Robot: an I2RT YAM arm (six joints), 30 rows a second.
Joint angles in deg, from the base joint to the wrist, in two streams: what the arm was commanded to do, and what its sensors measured. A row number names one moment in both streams.
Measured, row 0:
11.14, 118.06, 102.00, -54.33, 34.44, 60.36
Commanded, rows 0 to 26:
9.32, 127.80, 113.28, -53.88, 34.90, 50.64
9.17, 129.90, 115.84, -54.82, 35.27, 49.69
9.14, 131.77, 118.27, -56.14, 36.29, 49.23
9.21, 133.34, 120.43, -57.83, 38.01, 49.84
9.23, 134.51, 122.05, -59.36, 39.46, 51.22
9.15, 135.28, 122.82, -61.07, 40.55, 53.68
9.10, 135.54, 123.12, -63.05, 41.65, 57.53
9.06, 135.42, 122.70, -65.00, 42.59, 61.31
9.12, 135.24, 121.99, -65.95, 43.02, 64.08
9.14, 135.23, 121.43, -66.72, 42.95, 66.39
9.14, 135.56, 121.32, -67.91, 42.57, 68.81
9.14, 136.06, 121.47, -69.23, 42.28, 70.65
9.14, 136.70, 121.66, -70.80, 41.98, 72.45
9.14, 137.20, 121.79, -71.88, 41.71, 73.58
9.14, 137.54, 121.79, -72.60, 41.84, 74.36
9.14, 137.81, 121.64, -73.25, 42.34, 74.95
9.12, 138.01, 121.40, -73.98, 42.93, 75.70
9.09, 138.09, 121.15, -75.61, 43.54, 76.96
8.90, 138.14, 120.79, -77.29, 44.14, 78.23
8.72, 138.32, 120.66, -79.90, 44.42, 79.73
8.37, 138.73, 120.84, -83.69, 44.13, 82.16
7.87, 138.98, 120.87, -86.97, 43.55, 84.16
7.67, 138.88, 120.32, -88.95, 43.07, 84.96
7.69, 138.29, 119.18, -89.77, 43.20, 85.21
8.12, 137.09, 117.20, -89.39, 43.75, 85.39
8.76, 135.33, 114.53, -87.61, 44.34, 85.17
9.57, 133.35, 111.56, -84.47, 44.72, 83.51
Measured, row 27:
9.37, 136.88, 117.99, -79.66, 39.38, 80.84
